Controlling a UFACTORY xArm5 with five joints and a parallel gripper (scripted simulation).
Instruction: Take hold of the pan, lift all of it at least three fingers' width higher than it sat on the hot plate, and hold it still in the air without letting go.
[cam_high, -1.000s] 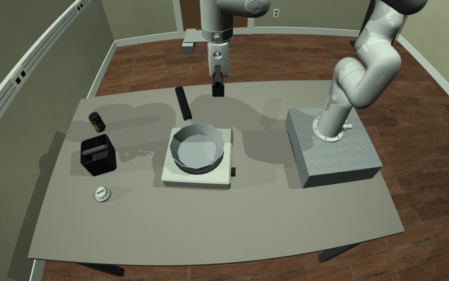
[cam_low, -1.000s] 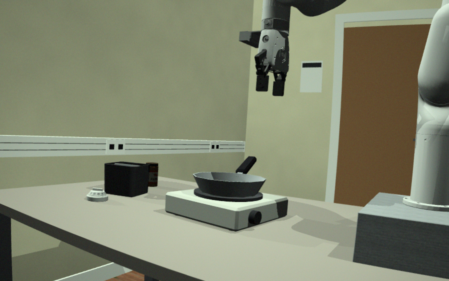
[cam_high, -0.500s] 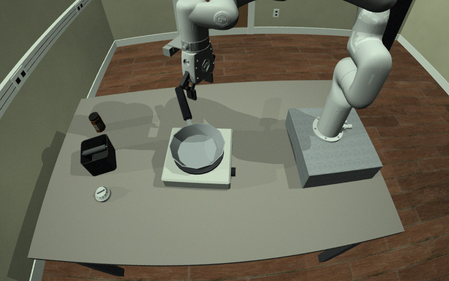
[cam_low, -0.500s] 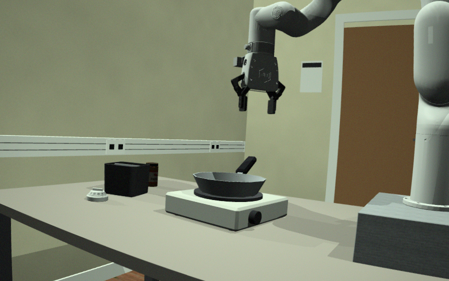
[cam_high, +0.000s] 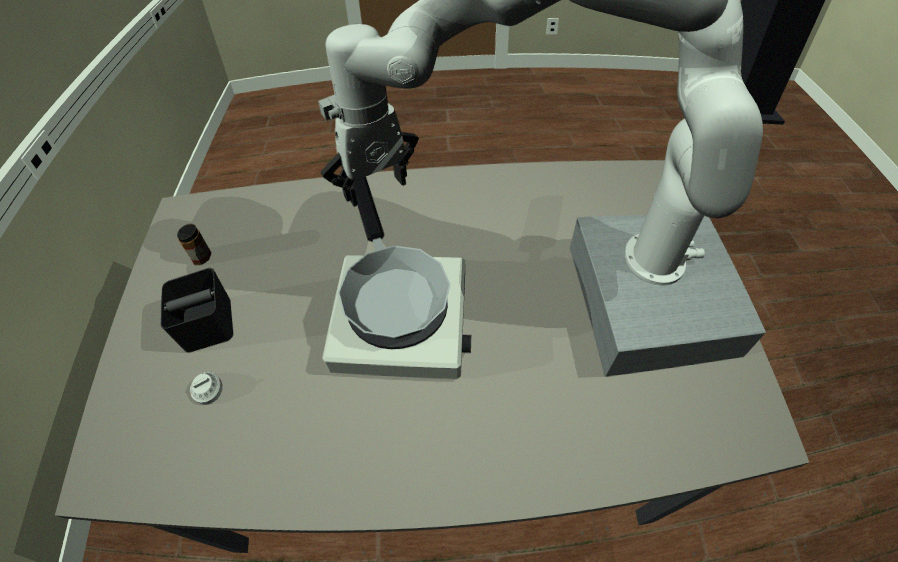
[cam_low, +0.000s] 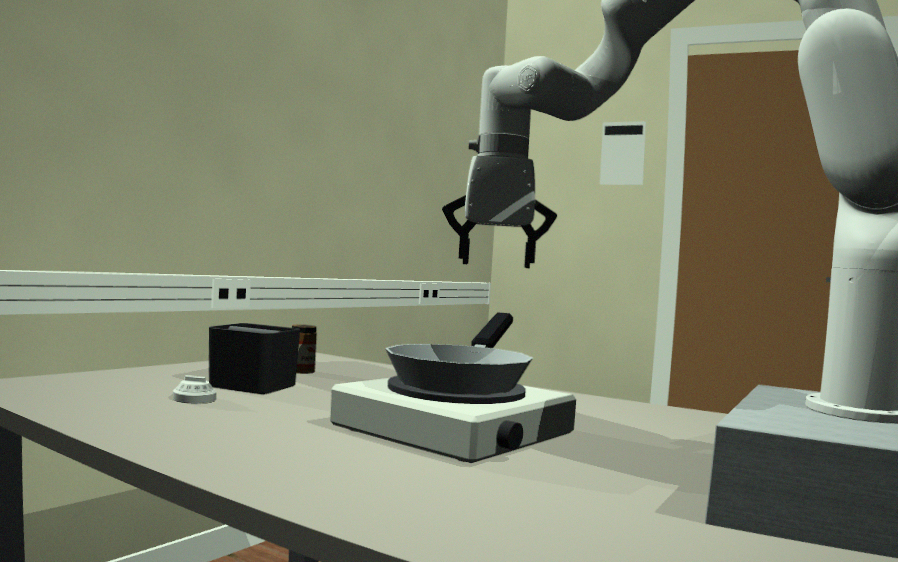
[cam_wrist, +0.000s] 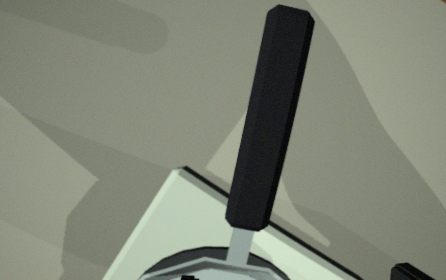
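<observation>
Now: the grey pan 140 mm below my hand and 60 mm to the left of it. The rest, counted from my hand: brown jar 460 mm ahead, 200 mm below, 90 mm to the right; then white dial timer 360 mm ahead, 250 mm to the left, 220 mm below; then hot plate 210 mm below, 120 mm to the left, 40 mm behind.
</observation>
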